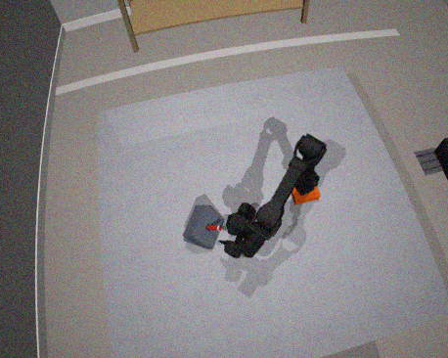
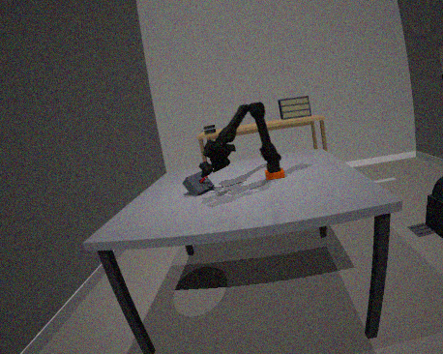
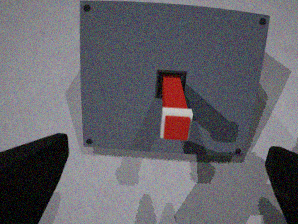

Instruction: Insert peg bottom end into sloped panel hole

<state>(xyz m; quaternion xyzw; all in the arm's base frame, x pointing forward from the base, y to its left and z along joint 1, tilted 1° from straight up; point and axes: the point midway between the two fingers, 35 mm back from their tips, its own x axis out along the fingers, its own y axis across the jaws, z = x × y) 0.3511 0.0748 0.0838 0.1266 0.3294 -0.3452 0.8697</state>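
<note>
The square peg lies 3 cm to the right of my gripper tip, 2 cm below it and 2 cm ahead of it. The rest, counted from my gripper tip: grey sloped panel (6 cm to the right, 6 cm below, 6 cm ahead).
</note>
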